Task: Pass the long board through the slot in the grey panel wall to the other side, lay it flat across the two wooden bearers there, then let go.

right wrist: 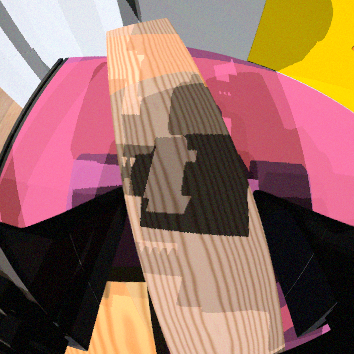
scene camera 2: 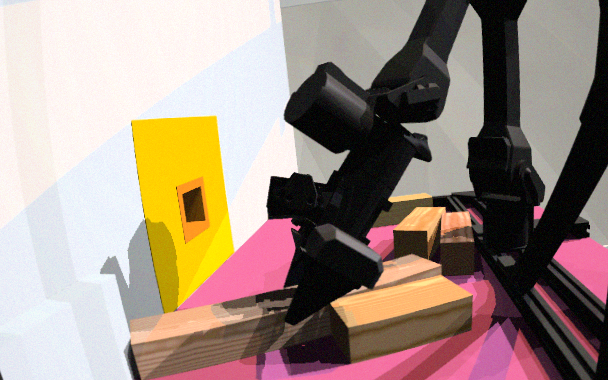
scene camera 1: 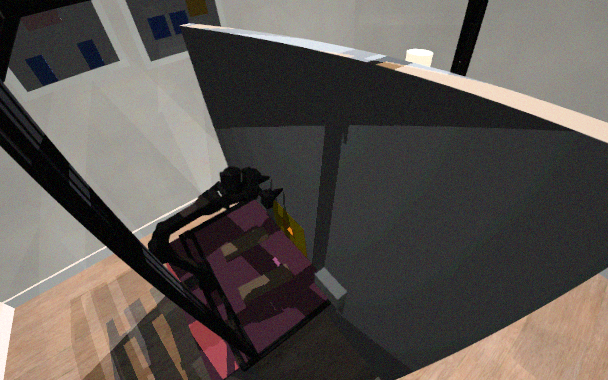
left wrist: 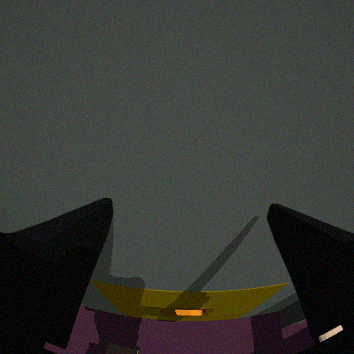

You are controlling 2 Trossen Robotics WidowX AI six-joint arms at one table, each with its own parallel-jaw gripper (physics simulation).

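Frame: origin at the left arm's base, x ahead, y left, z up, level; millimetres.
Where they show: left gripper, between the fingertips: (scene camera 1: 276, 183) (left wrist: 194, 210); right gripper, between the fingertips: (right wrist: 191, 197) (scene camera 2: 286, 310); left arm's base, origin of its link: (scene camera 1: 210, 285); right arm's base, origin of its link: (scene camera 2: 509, 244).
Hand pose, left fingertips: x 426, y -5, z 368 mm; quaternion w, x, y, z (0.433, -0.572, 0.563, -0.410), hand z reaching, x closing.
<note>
Things, the pixels of their top centre, and the offset from my left fingertips. "spot": a spot on its surface instead.
- long board, centre of its top: (right wrist: 194, 212) (scene camera 2: 293, 296) dz -348, dx +220, dy -167 mm
- orange-edged slot, a spot on its surface: (scene camera 2: 195, 231) spot: dz -311, dx +59, dy -25 mm
- yellow plate, a spot on its surface: (scene camera 2: 160, 145) spot: dz -186, dx +58, dy -89 mm
- pale wooden block, centre of its top: (scene camera 2: 400, 298) dz -349, dx +325, dy -184 mm
- grey block, a spot on its surface: (scene camera 1: 330, 283) spot: dz -287, dx -20, dy -344 mm
The long board (scene camera 2: 200, 340) (right wrist: 150, 100) lies on the pink table beside the grey panel wall (scene camera 1: 425, 200) (scene camera 2: 75, 140). My right gripper (scene camera 2: 293, 302) (right wrist: 191, 197) is shut on the board, with one finger at each long side. The orange-edged slot (scene camera 1: 290, 230) (scene camera 2: 195, 231) (left wrist: 189, 312) sits in a yellow plate (scene camera 2: 160, 145) (left wrist: 240, 301) on the wall. On the other side, two wooden bearers, one (scene camera 1: 245, 243) farther back and one (scene camera 1: 265, 282) nearer, lie apart. My left gripper (scene camera 1: 275, 184) (left wrist: 194, 210) is open and empty, above the yellow plate near the wall.
A pale wooden block (scene camera 2: 400, 305) (right wrist: 125, 315) lies close beside the long board. Several more blocks, including one (scene camera 2: 420, 225) and a reddish one (scene camera 2: 457, 250), stand behind it near black rails. A grey block (scene camera 1: 330, 283) sits at the wall's foot.
</note>
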